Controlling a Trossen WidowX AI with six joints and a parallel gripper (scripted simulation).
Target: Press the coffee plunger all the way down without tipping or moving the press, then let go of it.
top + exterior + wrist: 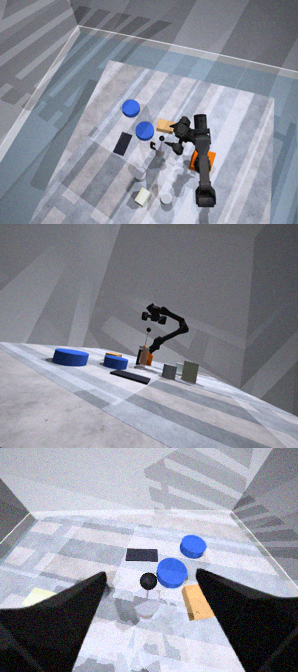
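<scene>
My gripper tip is 40 mm short of the coffee press and 200 mm above it. Also, from my gripper tip: tan block (40 mm ahead, 180 mm to the right, 300 mm below); then dark flat slab (280 mm ahead, 320 mm below).
</scene>
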